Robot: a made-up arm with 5 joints.
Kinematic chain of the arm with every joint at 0, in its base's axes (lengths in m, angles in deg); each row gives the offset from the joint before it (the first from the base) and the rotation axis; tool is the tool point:
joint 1: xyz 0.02 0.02 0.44 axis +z
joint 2: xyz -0.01 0 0 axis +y
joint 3: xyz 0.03 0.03 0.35 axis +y
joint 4: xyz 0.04 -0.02 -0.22 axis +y
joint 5: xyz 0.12 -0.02 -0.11 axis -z
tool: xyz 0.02 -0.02 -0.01
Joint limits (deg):
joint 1: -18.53..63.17
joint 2: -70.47..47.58
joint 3: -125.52..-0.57
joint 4: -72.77..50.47
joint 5: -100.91..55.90
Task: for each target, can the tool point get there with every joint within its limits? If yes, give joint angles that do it. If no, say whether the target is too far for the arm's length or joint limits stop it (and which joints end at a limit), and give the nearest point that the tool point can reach.
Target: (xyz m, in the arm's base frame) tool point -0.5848 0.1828 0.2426
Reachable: no: joint limits stop it (at a limit: joint 2, joint 3, joint 4) | nearest point -0.5132 0.1635 0.6401 | short by 0.404 m
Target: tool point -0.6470 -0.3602 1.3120
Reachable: no: too far | nearest point -0.4069 -0.2234 0.9940 | short by 0.421 m
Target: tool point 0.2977 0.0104 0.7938
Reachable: yes | joints 0.62 -11.44 -34.75 -35.08 -39.76
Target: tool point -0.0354 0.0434 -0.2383
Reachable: no: joint limits stop it (at a limit: joint 1, joint 2) | nearest point 0.0915 0.1492 0.2580 | short by 0.523 m
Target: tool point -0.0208 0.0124 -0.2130
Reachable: no: joint limits stop it (at a limit: joint 1, joint 2) | nearest point 0.0876 0.1378 0.2616 | short by 0.503 m
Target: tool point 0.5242 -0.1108 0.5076
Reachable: yes | joints -10.93 31.94 -61.05 0.81 8.71
